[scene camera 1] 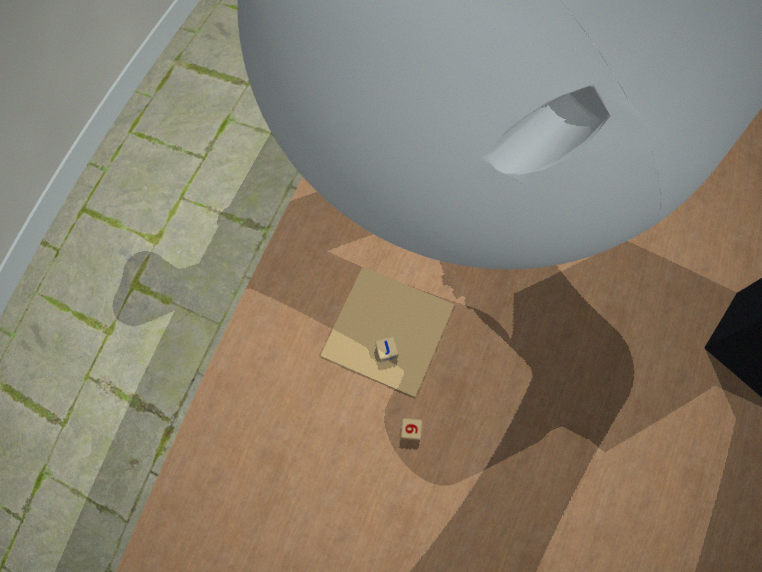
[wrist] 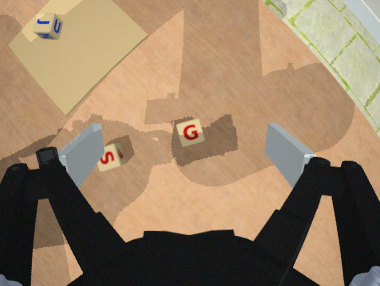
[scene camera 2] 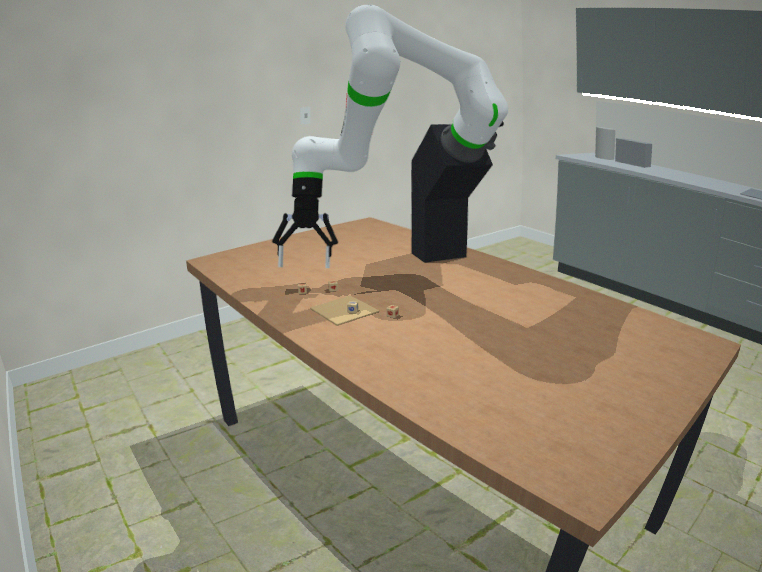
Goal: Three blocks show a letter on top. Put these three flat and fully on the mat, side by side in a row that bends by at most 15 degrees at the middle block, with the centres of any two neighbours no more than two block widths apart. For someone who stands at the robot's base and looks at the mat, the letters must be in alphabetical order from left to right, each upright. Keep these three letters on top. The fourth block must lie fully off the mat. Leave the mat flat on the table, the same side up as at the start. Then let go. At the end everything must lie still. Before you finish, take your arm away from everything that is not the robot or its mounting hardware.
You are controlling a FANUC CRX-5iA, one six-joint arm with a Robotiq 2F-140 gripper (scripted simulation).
Labels:
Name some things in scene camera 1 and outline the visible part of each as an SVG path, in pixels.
A tan mat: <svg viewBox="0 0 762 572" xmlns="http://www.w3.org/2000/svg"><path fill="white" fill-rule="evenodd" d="M362 267L326 342L321 357L416 397L455 304ZM394 337L399 354L398 358L380 362L375 342Z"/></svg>

